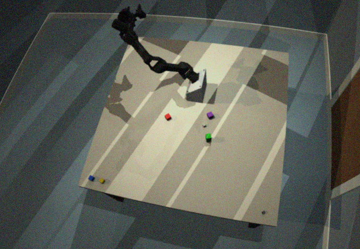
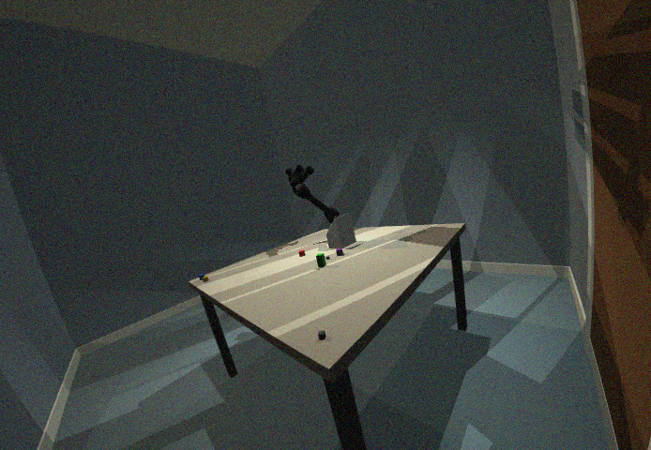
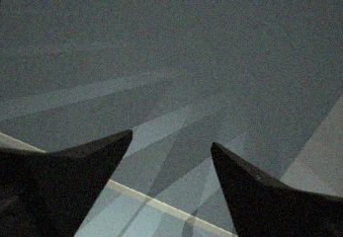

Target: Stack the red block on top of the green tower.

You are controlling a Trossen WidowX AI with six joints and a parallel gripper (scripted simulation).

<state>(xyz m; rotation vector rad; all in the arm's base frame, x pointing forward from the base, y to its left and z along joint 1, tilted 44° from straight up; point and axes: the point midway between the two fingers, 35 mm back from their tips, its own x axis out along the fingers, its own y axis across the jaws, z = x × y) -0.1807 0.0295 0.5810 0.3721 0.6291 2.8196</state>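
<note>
The red block lies 550 mm below my gripper tip, 510 mm ahead of it and 200 mm to the left of it. Round my gripper tip: white block (550 mm below, 550 mm ahead, 450 mm to the left); purple block (550 mm below, 480 mm to the left, 480 mm ahead); yellow block (990 mm ahead, 550 mm below, 190 mm to the right).
</note>
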